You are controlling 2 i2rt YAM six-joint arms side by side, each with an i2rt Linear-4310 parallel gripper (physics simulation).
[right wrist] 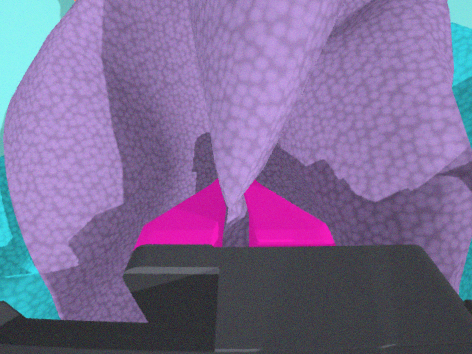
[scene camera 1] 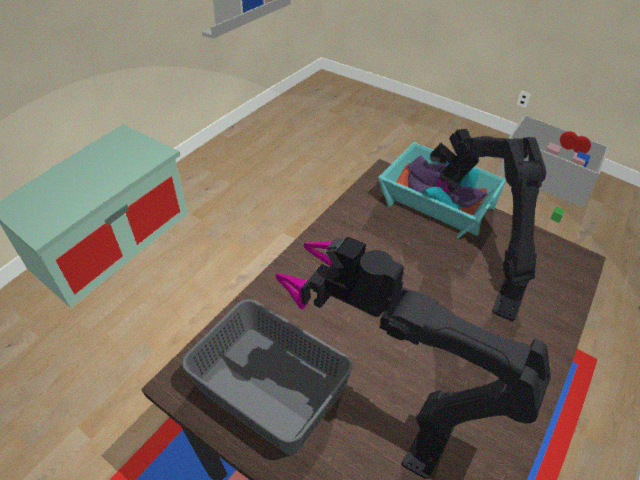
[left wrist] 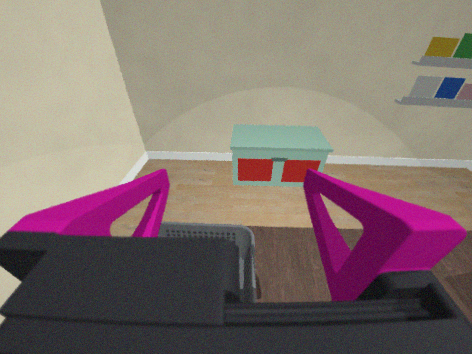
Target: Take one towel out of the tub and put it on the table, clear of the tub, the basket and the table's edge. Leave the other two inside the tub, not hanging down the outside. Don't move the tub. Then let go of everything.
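Observation:
The turquoise tub (scene camera 1: 427, 203) (right wrist: 22, 45) stands at the table's back end in scene camera 1. In it lie a purple towel (scene camera 1: 419, 174) (right wrist: 160, 90) on top, a teal towel (scene camera 1: 439, 195) (right wrist: 461, 65) and an orange towel (scene camera 1: 403, 175), which shows at both ends. My right gripper (scene camera 1: 443, 184) (right wrist: 235, 176) is down in the tub, its fingers shut on a thin fold of the purple towel, which gathers to a point between the tips. My left gripper (scene camera 1: 292, 260) (left wrist: 236, 176) is open and empty above the table, near the basket.
The grey basket (scene camera 1: 344, 364) (left wrist: 200, 231) stands empty at the near left of the brown table (scene camera 1: 465, 268). A green cabinet (scene camera 1: 93, 186) (left wrist: 280, 137) stands on the floor at the left. A grey bin (scene camera 1: 560, 180) stands on the floor behind the right arm.

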